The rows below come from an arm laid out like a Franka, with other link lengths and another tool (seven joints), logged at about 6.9 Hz.
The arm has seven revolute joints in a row. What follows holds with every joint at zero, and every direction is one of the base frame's.
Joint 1 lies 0.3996 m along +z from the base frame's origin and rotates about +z.
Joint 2 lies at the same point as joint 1 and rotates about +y.
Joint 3 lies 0.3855 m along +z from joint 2 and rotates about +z.
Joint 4 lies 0.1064 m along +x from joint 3 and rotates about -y.
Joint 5 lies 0.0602 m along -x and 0.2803 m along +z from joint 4 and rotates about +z.
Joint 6 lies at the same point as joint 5 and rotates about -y.
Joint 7 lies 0.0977 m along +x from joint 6 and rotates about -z.
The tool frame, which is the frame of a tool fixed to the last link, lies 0.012 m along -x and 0.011 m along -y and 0.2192 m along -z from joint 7; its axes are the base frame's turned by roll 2.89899, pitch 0 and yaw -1.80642 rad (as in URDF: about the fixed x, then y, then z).
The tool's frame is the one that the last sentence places.
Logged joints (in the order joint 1, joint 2, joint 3, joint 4, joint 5, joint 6, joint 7), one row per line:
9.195 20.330 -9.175 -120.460 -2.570 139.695 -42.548
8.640 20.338 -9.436 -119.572 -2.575 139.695 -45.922
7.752 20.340 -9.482 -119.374 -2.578 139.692 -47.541
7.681 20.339 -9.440 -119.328 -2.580 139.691 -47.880
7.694 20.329 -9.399 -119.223 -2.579 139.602 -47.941
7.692 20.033 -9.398 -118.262 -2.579 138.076 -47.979
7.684 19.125 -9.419 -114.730 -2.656 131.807 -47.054
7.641 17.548 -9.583 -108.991 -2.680 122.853 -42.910
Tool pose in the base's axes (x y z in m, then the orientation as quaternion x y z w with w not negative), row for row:
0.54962 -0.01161 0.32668 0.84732 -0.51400 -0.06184 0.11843
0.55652 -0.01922 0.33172 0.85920 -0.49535 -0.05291 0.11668
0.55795 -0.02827 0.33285 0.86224 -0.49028 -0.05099 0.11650
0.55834 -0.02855 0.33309 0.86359 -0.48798 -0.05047 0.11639
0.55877 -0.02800 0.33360 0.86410 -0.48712 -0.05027 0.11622
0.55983 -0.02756 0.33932 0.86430 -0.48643 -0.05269 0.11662
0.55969 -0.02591 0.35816 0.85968 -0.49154 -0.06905 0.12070
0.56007 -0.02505 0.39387 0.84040 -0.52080 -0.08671 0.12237
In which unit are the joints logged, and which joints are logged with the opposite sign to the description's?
The joints are logged in degrees. Opposite sign: joint 5.
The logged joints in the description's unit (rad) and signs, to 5 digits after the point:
0.16048 0.35483 -0.16013 -2.10242 0.04485 2.43814 -0.74260
0.15080 0.35497 -0.16469 -2.08693 0.04494 2.43814 -0.80149
0.13530 0.35500 -0.16549 -2.08347 0.04499 2.43809 -0.82975
0.13406 0.35498 -0.16476 -2.08267 0.04503 2.43807 -0.83566
0.13429 0.35481 -0.16404 -2.08083 0.04501 2.43651 -0.83673
0.13425 0.34964 -0.16403 -2.06406 0.04501 2.40988 -0.83739
0.13411 0.33379 -0.16439 -2.00242 0.04636 2.30047 -0.82125
0.13336 0.30627 -0.16725 -1.90225 0.04677 2.14419 -0.74892

